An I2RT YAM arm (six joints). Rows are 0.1 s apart.
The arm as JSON. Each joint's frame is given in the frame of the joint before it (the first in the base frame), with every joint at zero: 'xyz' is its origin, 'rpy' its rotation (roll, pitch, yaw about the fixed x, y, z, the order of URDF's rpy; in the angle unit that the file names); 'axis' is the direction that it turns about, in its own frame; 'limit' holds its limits. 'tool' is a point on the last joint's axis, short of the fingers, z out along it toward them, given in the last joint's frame.
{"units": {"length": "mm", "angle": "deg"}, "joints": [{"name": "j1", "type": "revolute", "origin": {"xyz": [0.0, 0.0, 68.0], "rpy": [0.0, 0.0, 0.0]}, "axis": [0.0, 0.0, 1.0], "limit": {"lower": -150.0, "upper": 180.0}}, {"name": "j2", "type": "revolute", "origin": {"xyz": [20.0, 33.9, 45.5], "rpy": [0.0, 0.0, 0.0]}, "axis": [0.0, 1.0, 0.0], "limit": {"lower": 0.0, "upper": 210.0}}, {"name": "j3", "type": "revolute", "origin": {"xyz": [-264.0, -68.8, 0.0], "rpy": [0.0, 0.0, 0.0]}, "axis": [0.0, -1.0, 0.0], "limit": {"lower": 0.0, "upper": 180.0}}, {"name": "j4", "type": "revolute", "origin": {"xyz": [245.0, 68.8, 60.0], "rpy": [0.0, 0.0, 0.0]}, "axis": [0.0, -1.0, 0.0], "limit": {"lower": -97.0, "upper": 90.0}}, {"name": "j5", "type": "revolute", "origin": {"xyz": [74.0, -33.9, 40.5], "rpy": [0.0, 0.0, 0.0]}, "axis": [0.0, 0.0, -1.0], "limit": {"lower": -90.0, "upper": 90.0}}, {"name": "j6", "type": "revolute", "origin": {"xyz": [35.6, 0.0, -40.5], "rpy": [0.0, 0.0, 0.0]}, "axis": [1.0, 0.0, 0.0], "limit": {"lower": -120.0, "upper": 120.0}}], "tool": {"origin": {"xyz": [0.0, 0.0, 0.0], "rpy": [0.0, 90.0, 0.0]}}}
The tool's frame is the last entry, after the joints.
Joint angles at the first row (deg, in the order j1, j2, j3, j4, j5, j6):
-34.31 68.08 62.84 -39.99 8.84 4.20
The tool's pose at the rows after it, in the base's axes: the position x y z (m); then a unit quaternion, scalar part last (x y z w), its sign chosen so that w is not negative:
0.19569 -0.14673 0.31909 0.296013 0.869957 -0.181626 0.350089
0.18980 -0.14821 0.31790 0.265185 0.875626 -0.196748 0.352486
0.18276 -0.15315 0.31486 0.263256 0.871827 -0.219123 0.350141
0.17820 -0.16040 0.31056 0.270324 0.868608 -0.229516 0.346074
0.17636 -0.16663 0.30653 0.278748 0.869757 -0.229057 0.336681
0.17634 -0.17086 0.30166 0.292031 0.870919 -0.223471 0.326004
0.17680 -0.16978 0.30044 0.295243 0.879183 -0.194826 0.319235
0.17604 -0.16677 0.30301 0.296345 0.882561 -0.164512 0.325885
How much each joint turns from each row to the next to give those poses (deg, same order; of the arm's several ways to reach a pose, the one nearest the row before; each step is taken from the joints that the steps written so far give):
-1.46 -1.12 -0.84 0.93 -1.29 -5.59
-1.24 -1.32 -1.43 1.39 -0.91 -4.83
-1.84 -0.99 -1.61 1.72 0.86 -2.39
-2.03 0.08 -1.04 1.40 0.01 -1.09
-1.44 0.87 -0.11 -0.01 -0.33 -0.26
-0.74 1.05 -0.02 -0.45 0.00 0.92
-0.10 0.67 0.88 -2.62 -2.47 1.12
-0.08 -0.23 0.74 -1.89 -3.28 1.24

